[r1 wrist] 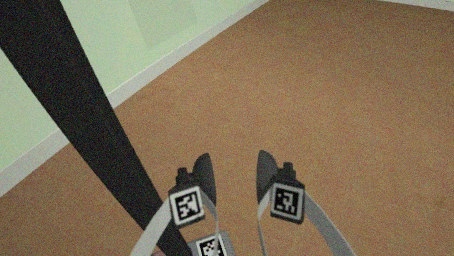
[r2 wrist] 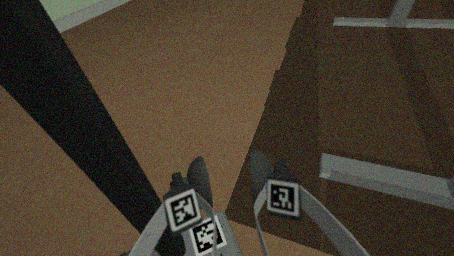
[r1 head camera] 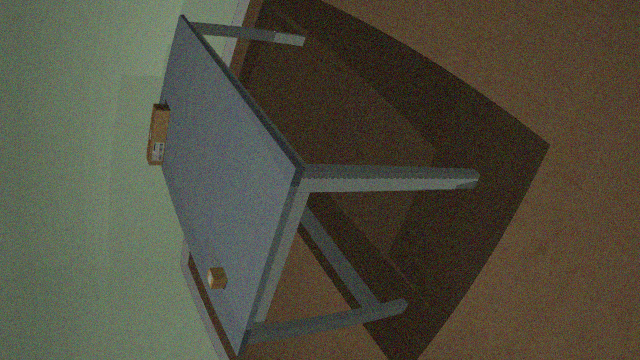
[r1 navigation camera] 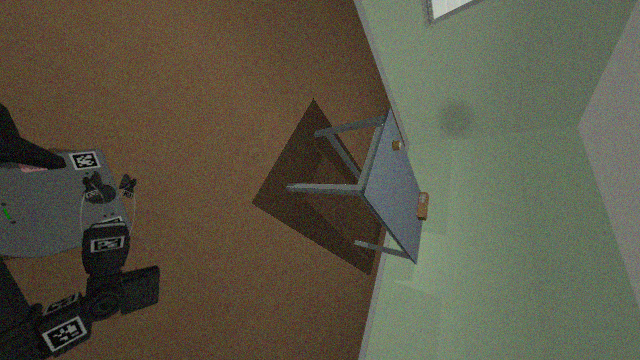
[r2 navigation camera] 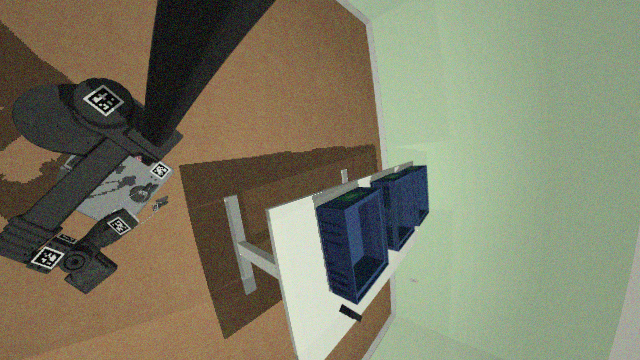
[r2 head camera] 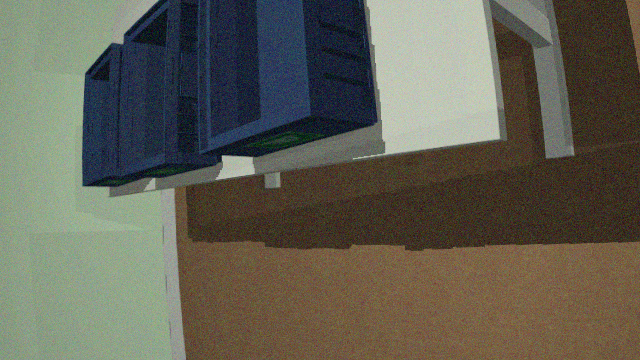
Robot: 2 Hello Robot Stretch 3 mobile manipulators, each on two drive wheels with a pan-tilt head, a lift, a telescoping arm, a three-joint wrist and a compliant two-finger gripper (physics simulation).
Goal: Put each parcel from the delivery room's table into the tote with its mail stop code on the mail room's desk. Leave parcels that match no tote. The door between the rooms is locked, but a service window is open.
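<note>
A long cardboard parcel (r1 head camera: 160,127) (r1 navigation camera: 423,206) with a white label lies at the far edge of the grey-blue table (r1 head camera: 225,150) (r1 navigation camera: 387,185). A small box-like parcel (r1 head camera: 217,278) (r1 navigation camera: 396,145) sits near one end. Their codes are too small to read. r1's gripper (r1 wrist: 234,172) (r1 navigation camera: 111,186) is open and empty, away from the table. Blue totes stand in a row on the white desk (r2 head camera: 435,75) (r2 navigation camera: 300,250): a near one (r2 head camera: 282,60) (r2 navigation camera: 345,245), a middle one (r2 head camera: 145,100) and a far one (r2 head camera: 100,130). Their green labels are unreadable. r2's gripper (r2 wrist: 229,172) (r2 navigation camera: 151,197) is open and empty, beside the desk.
A small black object (r2 navigation camera: 350,313) lies on the desk near the closest tote. A bright framed panel (r1 navigation camera: 452,6) shows on the wall at the top of r1's navigation view. Table legs (r1 head camera: 390,179) and desk legs (r2 head camera: 552,100) (r2 wrist: 385,177) stand on the brown floor.
</note>
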